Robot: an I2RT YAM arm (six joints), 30 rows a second.
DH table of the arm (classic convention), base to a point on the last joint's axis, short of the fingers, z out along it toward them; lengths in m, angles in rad. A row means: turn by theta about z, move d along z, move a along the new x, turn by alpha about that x. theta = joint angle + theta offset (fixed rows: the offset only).
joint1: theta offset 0  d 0.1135  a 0.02  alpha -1.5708
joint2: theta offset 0  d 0  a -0.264  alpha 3.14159
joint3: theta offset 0.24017  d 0  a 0.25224  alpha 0
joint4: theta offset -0.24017  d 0  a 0.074  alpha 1.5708
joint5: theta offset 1.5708  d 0  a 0  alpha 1.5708
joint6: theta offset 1.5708  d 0.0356  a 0  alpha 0
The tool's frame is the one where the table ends.
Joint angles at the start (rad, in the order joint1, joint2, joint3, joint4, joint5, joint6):
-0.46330 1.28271 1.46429 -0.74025 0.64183 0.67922
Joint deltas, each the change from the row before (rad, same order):
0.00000 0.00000 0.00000 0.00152 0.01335 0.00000
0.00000 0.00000 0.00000 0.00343 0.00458 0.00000
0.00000 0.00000 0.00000 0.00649 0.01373 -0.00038
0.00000 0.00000 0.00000 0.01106 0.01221 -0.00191
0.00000 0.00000 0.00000 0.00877 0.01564 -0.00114
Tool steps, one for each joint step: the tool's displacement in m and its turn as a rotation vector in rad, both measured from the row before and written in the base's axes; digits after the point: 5 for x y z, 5 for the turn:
-0.00031 -0.00027 0.00028 -0.00700 0.00180 -0.01133
0.00003 -0.00016 0.00035 -0.00369 -0.00199 -0.00389
-0.00009 -0.00038 0.00072 -0.00945 -0.00227 -0.01155
0.00016 -0.00046 0.00110 -0.01118 -0.00544 -0.00970
-0.00006 -0.00045 0.00095 -0.01136 -0.00331 -0.01304

